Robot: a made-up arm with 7 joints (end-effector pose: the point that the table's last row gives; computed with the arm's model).
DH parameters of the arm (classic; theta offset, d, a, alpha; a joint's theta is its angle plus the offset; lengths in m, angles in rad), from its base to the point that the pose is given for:
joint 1: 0 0.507 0 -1.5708
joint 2: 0 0 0 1.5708
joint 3: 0 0.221 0.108 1.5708
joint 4: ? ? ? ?
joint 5: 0 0.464 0 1.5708
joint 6: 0 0 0.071 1.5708
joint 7: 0 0 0 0
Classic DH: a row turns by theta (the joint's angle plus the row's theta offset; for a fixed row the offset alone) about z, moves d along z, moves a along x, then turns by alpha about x.
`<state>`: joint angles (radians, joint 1 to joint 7).
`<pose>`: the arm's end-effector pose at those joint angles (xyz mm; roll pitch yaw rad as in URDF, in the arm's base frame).
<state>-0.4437 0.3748 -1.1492 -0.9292 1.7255 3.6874 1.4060</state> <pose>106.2 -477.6 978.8 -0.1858 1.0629 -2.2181</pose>
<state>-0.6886 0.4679 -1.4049 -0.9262 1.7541 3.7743 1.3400</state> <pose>-54.8 -467.0 990.3 -0.2603 0.9509 -2.8542</pose>
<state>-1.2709 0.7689 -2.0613 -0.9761 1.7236 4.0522 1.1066</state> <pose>-251.5 -293.2 1041.0 -0.0546 0.5663 2.0317</pose>
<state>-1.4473 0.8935 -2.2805 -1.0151 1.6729 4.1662 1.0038</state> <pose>-250.1 -253.7 1054.8 0.1471 0.4847 1.6112</pose>
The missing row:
joint 4: 0 0 -0.1 -1.5708
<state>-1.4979 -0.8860 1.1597 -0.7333 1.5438 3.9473 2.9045</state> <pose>237.1 372.9 1014.2 0.1687 0.0475 0.5888</pose>
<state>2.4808 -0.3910 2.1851 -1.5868 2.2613 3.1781 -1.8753</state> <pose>-17.3 -616.7 646.9 -2.9426 -1.3162 -1.8997</pose>
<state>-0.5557 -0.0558 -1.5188 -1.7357 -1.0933 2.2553 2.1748</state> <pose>-286.0 -572.0 765.5 -2.2243 -0.6307 2.1994</pose>
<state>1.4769 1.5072 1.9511 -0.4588 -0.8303 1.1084 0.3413</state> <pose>-191.6 743.6 632.1 -2.1562 0.3039 2.1253</pose>
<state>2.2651 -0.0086 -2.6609 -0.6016 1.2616 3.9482 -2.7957</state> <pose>213.1 -142.5 1131.2 0.4728 -0.6833 0.7969</pose>
